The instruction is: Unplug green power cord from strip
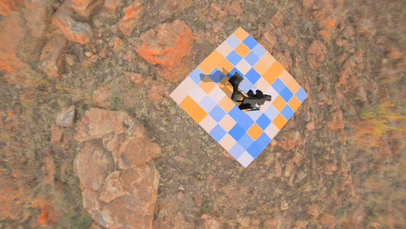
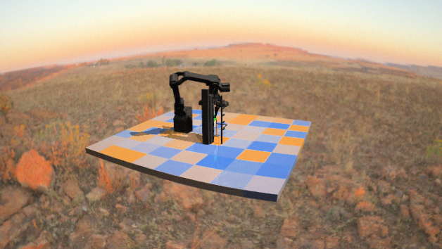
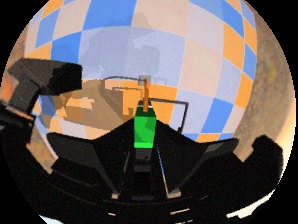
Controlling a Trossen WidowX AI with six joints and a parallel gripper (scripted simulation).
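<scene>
Now: the green plug 3 cm to the right of my gripper tip.
</scene>
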